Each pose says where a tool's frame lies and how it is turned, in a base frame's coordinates. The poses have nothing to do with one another.
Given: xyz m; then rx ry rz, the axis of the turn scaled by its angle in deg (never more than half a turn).
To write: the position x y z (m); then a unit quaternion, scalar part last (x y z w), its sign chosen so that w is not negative. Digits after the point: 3 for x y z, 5 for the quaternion.
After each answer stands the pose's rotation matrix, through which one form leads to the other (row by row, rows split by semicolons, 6 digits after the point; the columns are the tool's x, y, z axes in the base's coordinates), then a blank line. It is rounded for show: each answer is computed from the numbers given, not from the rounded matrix.
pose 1, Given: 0.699 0.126 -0.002 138.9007 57.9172 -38.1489
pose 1, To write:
0.699 0.126 -0.002 0.87390 0.36439 -0.24001 0.21429
0.619231 0.739739 -0.263324; 0.534005 -0.642601 -0.549456; -0.575666 0.199624 -0.792943

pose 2, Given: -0.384 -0.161 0.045 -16.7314 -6.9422 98.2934
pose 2, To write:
-0.384 -0.161 0.045 -0.12819 -0.05319 0.75307 0.64313
-0.139901 -0.955015 -0.261483; 0.982287 -0.167107 0.084774; -0.124656 -0.244991 0.961478

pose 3, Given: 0.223 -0.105 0.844 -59.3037 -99.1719 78.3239
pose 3, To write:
0.223 -0.105 0.844 -0.39869 -0.66672 0.52656 0.34534
-0.443567 0.167942 -0.880366; 0.895320 0.127556 -0.426768; 0.040623 -0.977510 -0.206942

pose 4, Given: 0.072 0.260 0.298 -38.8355 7.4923 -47.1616
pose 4, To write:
0.072 0.260 0.298 -0.32284 0.06228 -0.39206 0.85918
0.684826 0.633476 0.360169; -0.713907 0.484132 0.505918; 0.146118 -0.603593 0.783789

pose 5, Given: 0.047 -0.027 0.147 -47.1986 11.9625 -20.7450
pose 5, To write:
0.047 -0.027 0.147 -0.39740 0.10072 -0.17467 0.89522
0.918694 0.232678 0.319158; -0.392782 0.623135 0.676332; -0.041511 -0.746702 0.663862

